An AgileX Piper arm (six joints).
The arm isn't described. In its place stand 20 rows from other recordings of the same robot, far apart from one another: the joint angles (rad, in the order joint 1, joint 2, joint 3, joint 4, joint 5, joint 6), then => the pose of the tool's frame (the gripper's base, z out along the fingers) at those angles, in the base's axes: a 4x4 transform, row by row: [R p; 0 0 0 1], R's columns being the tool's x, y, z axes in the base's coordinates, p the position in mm.
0.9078 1.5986 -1.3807 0.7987 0.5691 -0.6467 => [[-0.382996 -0.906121 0.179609 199.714], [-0.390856 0.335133 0.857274 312.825], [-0.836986 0.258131 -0.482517 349.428], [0 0 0 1]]
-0.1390 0.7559 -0.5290 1.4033 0.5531 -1.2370 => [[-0.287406 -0.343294 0.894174 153.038], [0.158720 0.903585 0.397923 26.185], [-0.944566 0.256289 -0.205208 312.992], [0 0 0 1]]
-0.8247 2.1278 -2.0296 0.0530 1.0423 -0.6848 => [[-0.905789 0.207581 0.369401 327.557], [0.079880 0.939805 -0.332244 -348.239], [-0.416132 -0.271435 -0.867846 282.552], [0 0 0 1]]
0.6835 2.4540 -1.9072 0.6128 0.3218 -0.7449 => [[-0.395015 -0.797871 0.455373 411.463], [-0.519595 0.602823 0.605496 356.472], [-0.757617 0.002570 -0.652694 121.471], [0 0 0 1]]
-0.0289 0.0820 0.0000 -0.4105 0.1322 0.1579 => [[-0.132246 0.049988 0.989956 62.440], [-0.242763 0.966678 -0.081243 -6.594], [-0.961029 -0.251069 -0.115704 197.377], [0 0 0 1]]
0.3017 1.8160 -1.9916 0.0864 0.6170 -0.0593 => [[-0.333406 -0.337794 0.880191 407.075], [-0.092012 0.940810 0.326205 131.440], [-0.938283 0.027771 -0.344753 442.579], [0 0 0 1]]
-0.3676 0.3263 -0.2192 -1.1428 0.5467 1.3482 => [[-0.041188 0.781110 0.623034 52.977], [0.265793 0.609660 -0.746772 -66.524], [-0.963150 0.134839 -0.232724 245.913], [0 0 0 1]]
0.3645 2.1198 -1.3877 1.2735 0.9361 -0.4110 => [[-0.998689 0.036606 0.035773 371.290], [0.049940 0.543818 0.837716 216.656], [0.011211 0.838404 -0.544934 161.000], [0 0 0 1]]
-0.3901 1.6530 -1.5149 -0.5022 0.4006 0.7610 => [[-0.196146 0.615826 0.763076 359.126], [0.387199 0.763597 -0.516718 -166.132], [-0.900891 0.194110 -0.388223 375.148], [0 0 0 1]]
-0.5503 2.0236 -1.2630 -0.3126 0.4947 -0.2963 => [[-0.961259 0.055886 0.269924 338.231], [-0.039911 0.940695 -0.336899 -223.099], [-0.272744 -0.334620 -0.902020 138.771], [0 0 0 1]]
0.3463 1.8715 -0.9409 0.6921 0.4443 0.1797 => [[-0.904035 0.354312 0.239133 307.413], [0.422780 0.823682 0.377896 137.464], [-0.063077 0.442732 -0.894433 127.230], [0 0 0 1]]
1.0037 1.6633 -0.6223 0.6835 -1.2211 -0.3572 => [[0.125473 -0.355898 0.926063 206.508], [0.069678 0.934296 0.349622 223.746], [-0.989647 0.020658 0.142028 221.756], [0 0 0 1]]
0.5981 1.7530 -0.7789 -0.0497 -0.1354 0.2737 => [[-0.676383 -0.427282 0.599946 273.276], [-0.191533 0.888549 0.416889 186.936], [-0.711211 0.167067 -0.682838 151.122], [0 0 0 1]]
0.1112 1.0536 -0.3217 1.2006 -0.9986 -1.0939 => [[-0.231868 0.676736 0.698760 170.488], [-0.116164 0.693933 -0.710608 -52.729], [-0.965786 -0.245938 -0.082289 246.954], [0 0 0 1]]
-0.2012 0.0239 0.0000 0.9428 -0.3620 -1.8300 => [[-0.201263 0.496603 0.844322 44.948], [-0.736500 0.491565 -0.464684 -35.783], [-0.645803 -0.715367 0.266814 230.437], [0 0 0 1]]
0.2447 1.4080 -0.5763 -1.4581 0.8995 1.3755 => [[-0.755841 0.314248 0.574416 238.203], [-0.198650 0.725885 -0.658505 -13.496], [-0.623894 -0.611832 -0.486228 209.939], [0 0 0 1]]
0.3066 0.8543 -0.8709 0.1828 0.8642 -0.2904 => [[-0.574586 -0.500217 0.647792 145.493], [-0.358629 0.865340 0.350103 59.258], [-0.735687 -0.031153 -0.676605 347.600], [0 0 0 1]]
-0.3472 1.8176 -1.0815 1.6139 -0.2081 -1.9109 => [[-0.691961 0.297579 0.657751 360.299], [-0.053185 0.887607 -0.457521 -150.353], [-0.719973 -0.351569 -0.598363 198.945], [0 0 0 1]]
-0.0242 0.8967 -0.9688 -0.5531 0.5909 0.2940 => [[-0.399043 0.229376 0.887779 178.744], [-0.161349 0.935532 -0.314239 -30.967], [-0.902624 -0.268637 -0.336308 398.615], [0 0 0 1]]
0.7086 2.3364 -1.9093 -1.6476 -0.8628 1.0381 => [[0.322477 -0.945638 -0.042150 350.951], [-0.244353 -0.126182 0.961441 391.578], [-0.914494 -0.299743 -0.271761 212.240], [0 0 0 1]]
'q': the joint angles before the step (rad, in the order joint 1, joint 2, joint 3, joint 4, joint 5, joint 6). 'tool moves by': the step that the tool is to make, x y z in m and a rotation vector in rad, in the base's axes. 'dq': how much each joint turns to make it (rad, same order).
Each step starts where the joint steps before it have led.
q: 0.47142 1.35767 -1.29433 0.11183 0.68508 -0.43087
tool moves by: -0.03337 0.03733 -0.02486 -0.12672 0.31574 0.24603
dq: 0.13059 0.05230 -0.02882 0.10995 0.32714 -0.08302
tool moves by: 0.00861 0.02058 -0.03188 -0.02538 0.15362 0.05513
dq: 0.01682 0.10520 0.00002 0.08364 0.04491 -0.03622
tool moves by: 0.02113 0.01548 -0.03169 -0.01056 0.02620 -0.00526
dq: 0.00003 0.10686 -0.00001 0.02008 -0.07677 -0.02424
